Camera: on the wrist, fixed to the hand. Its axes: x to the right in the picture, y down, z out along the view.
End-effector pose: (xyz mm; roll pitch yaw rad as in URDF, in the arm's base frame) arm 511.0 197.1 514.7 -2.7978 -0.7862 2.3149
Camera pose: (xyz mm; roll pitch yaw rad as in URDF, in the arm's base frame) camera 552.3 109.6 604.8 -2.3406 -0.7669 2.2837
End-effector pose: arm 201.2 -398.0 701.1 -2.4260 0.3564 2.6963
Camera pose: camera 169.9 -360.9 824.2 -1.9961 0.3823 2.6812
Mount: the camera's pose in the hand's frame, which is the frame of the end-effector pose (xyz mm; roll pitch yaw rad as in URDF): -1.5 -70.7 -111.8 0.4352 -0.0104 0.0276
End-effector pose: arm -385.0 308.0 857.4 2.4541 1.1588 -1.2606
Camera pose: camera -254.0 310.7 875.4 2.8271 1.1485 -1.3288
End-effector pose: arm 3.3 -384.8 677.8 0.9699 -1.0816 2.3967
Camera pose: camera -110.5 -351.0 619.4 1.3912 -1.1102 2.4125
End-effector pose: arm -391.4 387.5 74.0 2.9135 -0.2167 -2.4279
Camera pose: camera -313.6 330.4 164.4 -2.9280 -0.2127 -2.4578
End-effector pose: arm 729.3 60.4 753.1 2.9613 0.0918 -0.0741
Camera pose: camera 743.3 149.2 850.1 -2.8893 0.0970 -0.1033
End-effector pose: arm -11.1 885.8 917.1 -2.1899 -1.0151 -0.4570
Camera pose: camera -127.2 887.2 980.4 -1.7430 -0.9865 -0.4707
